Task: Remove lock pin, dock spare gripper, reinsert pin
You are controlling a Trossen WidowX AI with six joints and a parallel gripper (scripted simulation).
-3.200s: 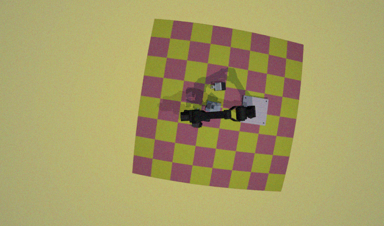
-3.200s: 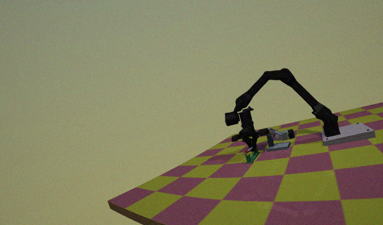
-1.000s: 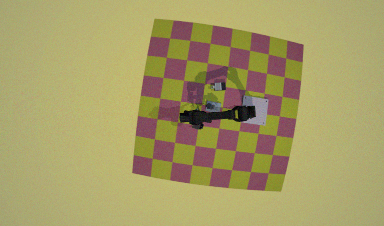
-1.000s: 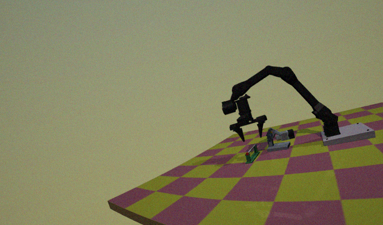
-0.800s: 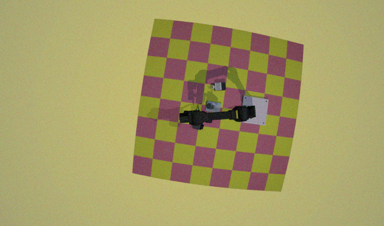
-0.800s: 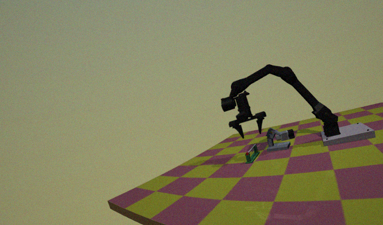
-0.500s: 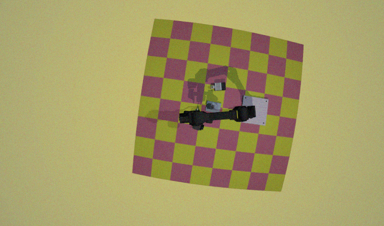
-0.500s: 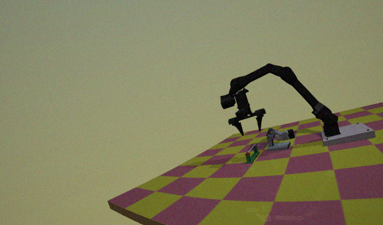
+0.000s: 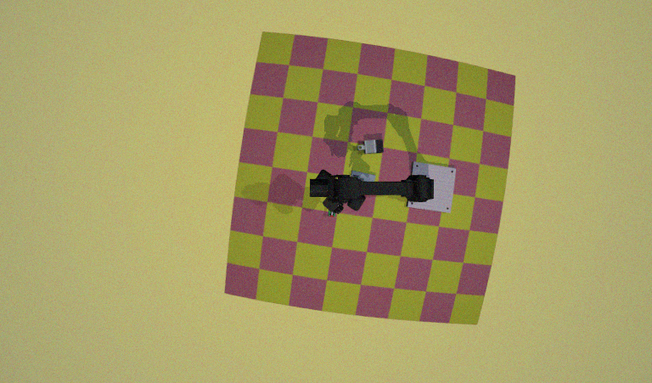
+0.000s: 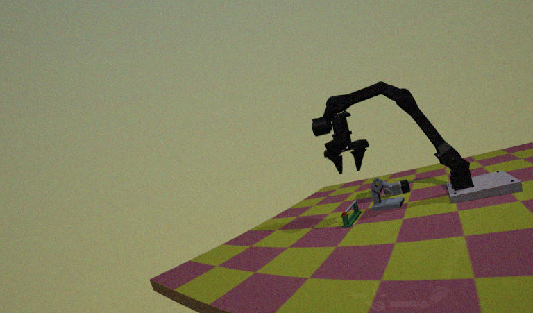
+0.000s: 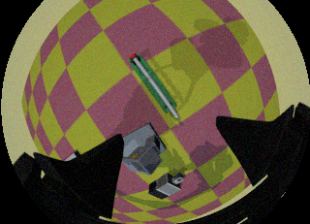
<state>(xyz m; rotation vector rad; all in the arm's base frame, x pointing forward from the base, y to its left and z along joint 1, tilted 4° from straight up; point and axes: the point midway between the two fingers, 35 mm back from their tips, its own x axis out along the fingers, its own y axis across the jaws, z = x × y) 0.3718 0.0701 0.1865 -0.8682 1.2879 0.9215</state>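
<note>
My gripper tip is now 210 mm to the left of the spare gripper, 140 mm above it and 110 mm past it. From my gripper tip the other things lie so: green cradle 140 mm below, 50 mm to the left, 10 mm ahead; then mount 110 mm below, 90 mm behind, 50 mm to the right.
</note>
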